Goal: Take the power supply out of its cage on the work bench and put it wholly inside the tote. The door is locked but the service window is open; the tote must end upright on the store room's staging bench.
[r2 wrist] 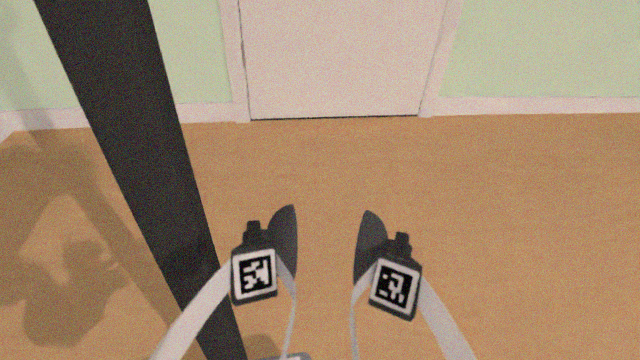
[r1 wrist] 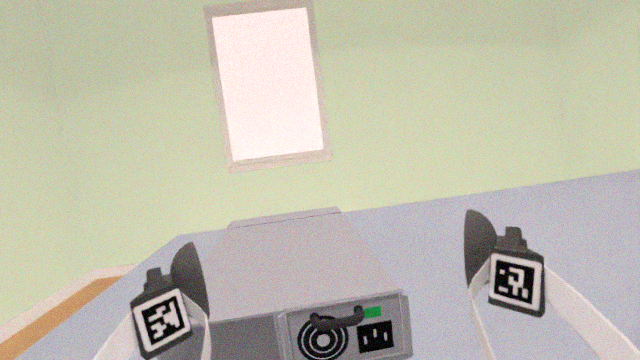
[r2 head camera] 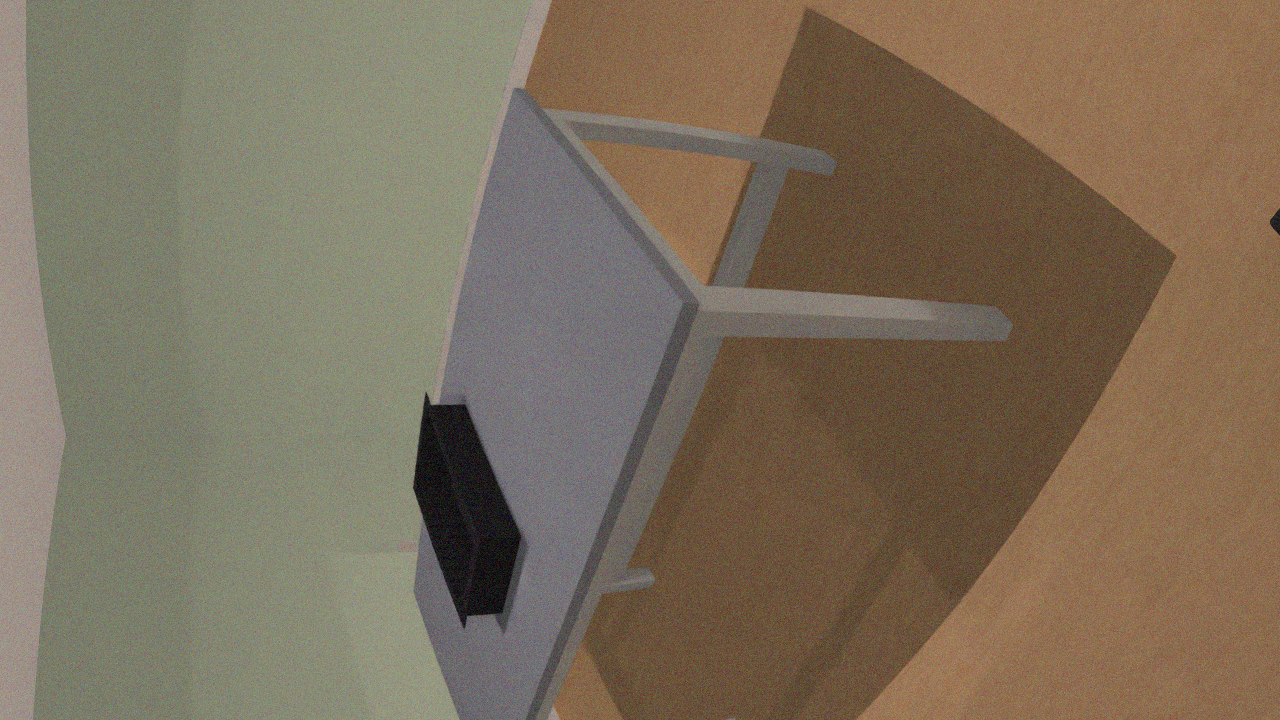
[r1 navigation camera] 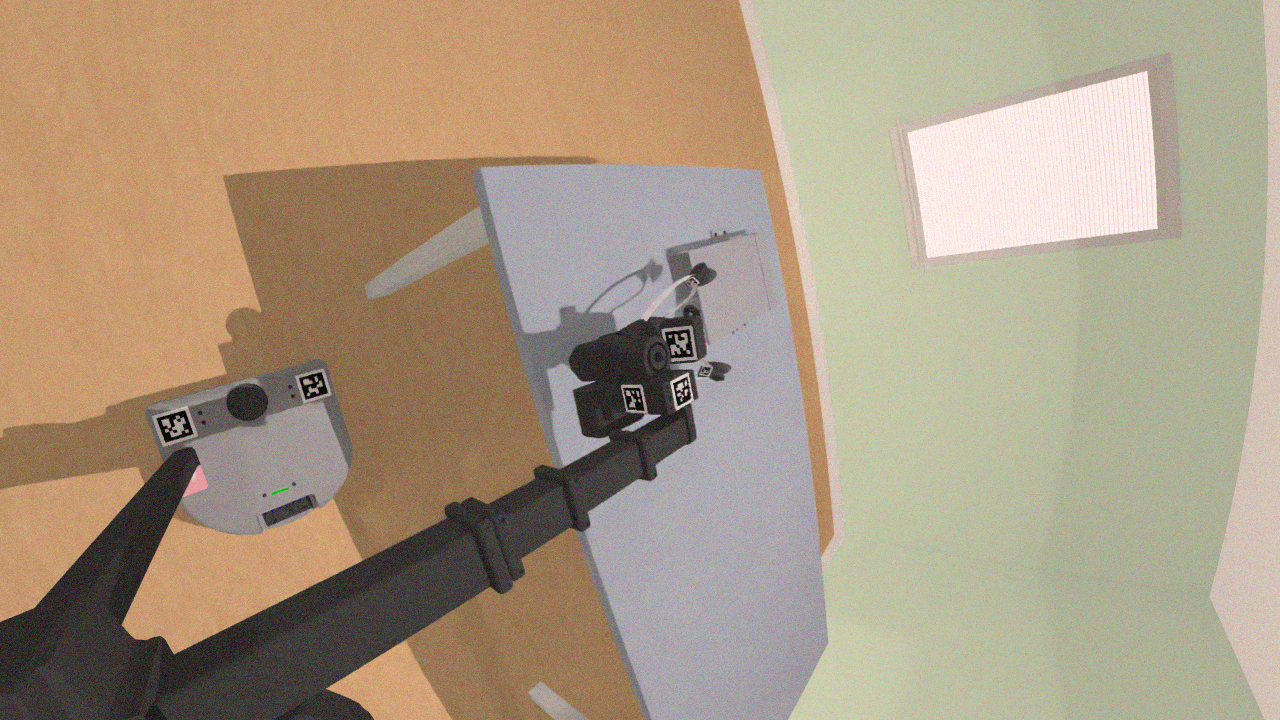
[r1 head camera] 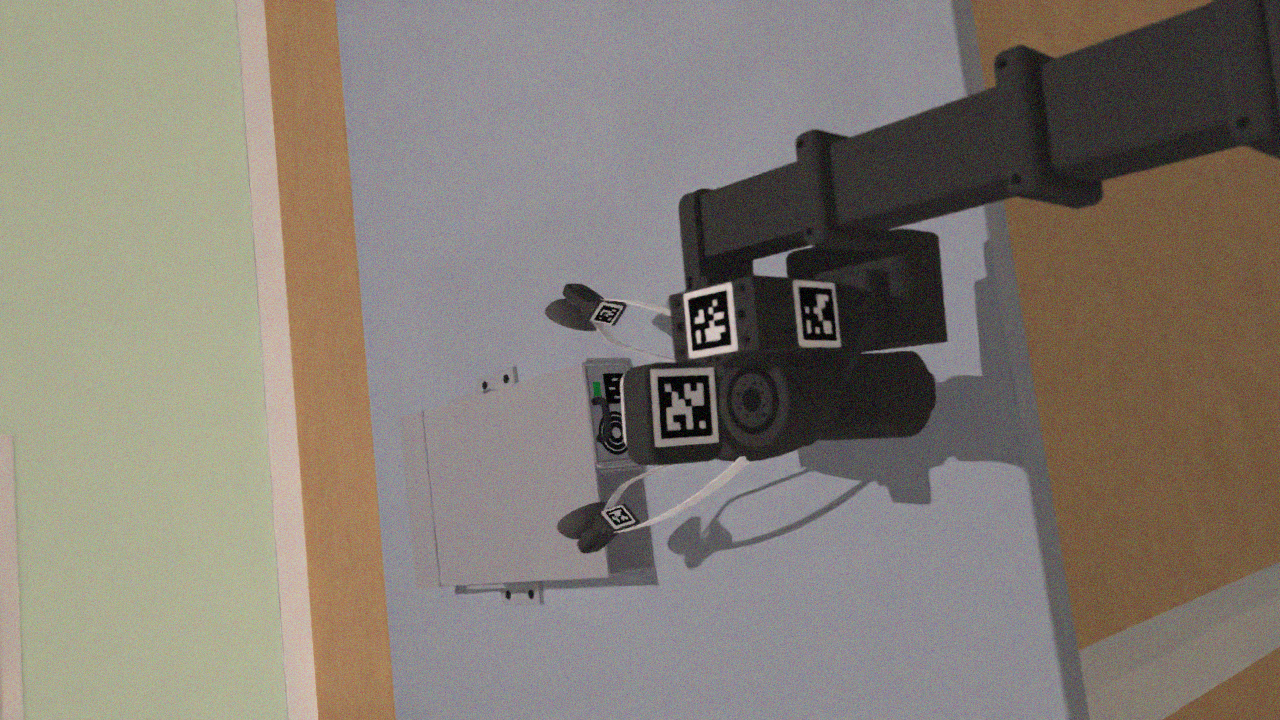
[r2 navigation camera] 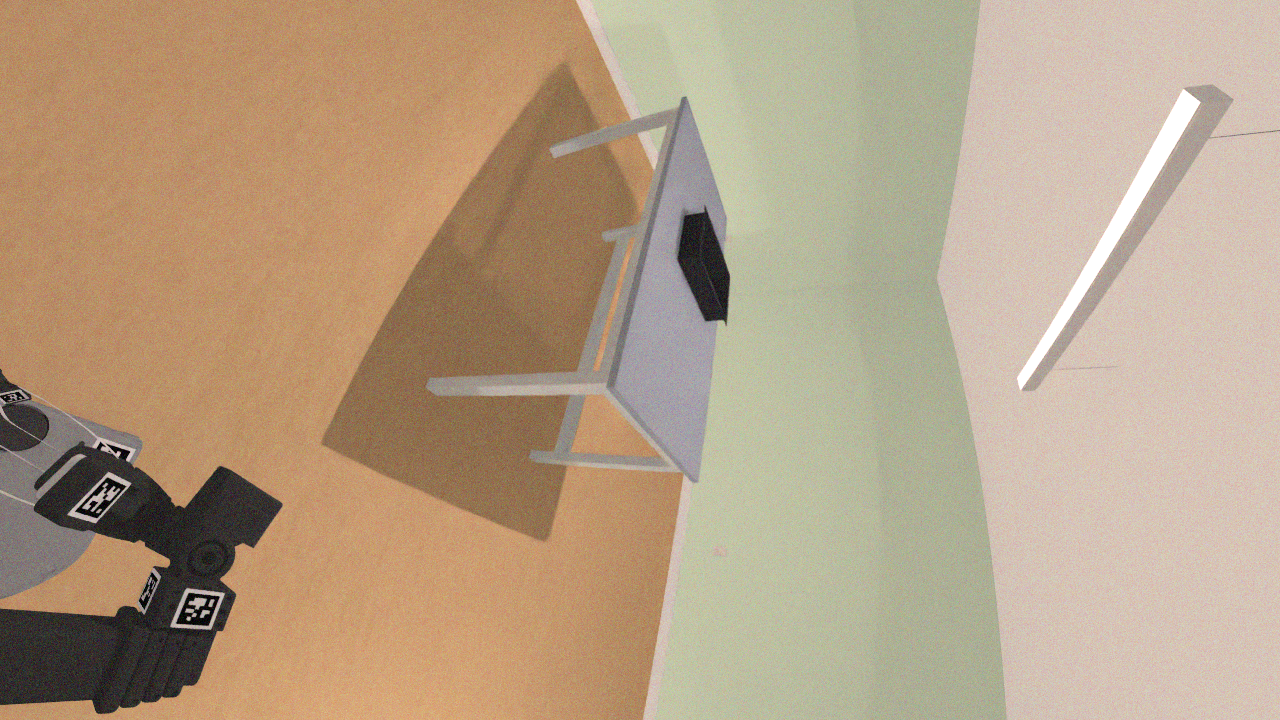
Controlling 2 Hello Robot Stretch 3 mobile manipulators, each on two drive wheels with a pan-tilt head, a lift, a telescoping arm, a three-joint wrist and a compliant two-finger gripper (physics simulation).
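The power supply sits in the right side of the pale cage on the work bench. Its front end shows a dark handle, a round fan grille, a socket and a green patch. My r1 gripper is open wide and empty, above the cage's front end, its fingers apart to either side of the handle. The black tote stands upright on the staging bench. My r2 gripper is part open and empty, away from that bench.
A bright framed panel is on the wall behind the work bench. A closed pale door stands across the floor in the r2 wrist view. A dark bar crosses that view at the left. r1's base stands beside the work bench.
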